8 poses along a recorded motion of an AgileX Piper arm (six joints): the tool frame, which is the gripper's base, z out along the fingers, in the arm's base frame.
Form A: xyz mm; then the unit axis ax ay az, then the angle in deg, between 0 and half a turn.
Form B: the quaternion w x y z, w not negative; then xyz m. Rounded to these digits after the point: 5 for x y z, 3 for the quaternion.
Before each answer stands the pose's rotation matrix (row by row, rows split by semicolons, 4 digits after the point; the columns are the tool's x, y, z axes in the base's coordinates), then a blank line. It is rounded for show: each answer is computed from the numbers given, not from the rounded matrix.
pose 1, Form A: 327.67 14.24 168.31 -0.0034 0.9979 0.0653 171.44
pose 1, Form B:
-0.9888 -0.0165 0.1481; 0.0030 0.9915 0.1301; -0.1490 0.1291 -0.9804

0.075 -0.003 0.995 0.065 0.32767 0.01424 0.16831
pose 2, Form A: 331.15 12.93 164.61 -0.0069 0.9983 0.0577 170.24
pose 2, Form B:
-0.9854 -0.0235 0.1684; -0.0039 0.9933 0.1155; -0.1700 0.1132 -0.9789

0.085 -0.007 0.995 0.057 0.33115 0.01293 0.16461
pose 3, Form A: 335.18 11.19 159.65 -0.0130 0.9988 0.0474 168.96
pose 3, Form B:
-0.9812 -0.0348 0.1900; -0.0167 0.9952 0.0963; -0.1925 0.0913 -0.9770

0.096 -0.013 0.994 0.047 0.33518 0.01119 0.15965
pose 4, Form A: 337.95 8.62 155.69 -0.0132 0.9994 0.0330 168.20
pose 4, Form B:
-0.9785 -0.0329 0.2035; -0.0194 0.9975 0.0680; -0.2052 0.0626 -0.9767

0.103 -0.013 0.994 0.033 0.33795 0.00862 0.15569
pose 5, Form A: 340.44 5.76 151.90 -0.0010 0.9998 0.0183 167.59
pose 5, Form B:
-0.9766 -0.0059 0.2148; 0.0020 0.9993 0.0364; -0.2149 0.0360 -0.9760

0.108 -0.001 0.994 0.018 0.34044 0.00576 0.15190
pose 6, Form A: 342.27 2.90 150.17 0.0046 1.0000 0.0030 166.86
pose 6, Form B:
-0.9738 0.0084 0.2274; 0.0098 0.9999 0.0049; -0.2273 0.0070 -0.9738

0.114 0.005 0.993 0.003 0.34227 0.00290 0.15017
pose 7, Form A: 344.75 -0.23 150.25 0.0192 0.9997 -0.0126 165.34
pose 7, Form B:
-0.9667 0.0410 0.2525; 0.0346 0.9990 -0.0296; -0.2535 -0.0199 -0.9671

0.128 0.019 0.992 -0.012 0.34475 -0.00023 0.15025
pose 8, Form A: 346.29 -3.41 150.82 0.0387 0.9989 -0.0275 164.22
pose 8, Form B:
-0.9594 0.0833 0.2695; 0.0684 0.9956 -0.0644; -0.2737 -0.0434 -0.9608

0.137 0.038 0.989 -0.027 0.34629 -0.00341 0.15082
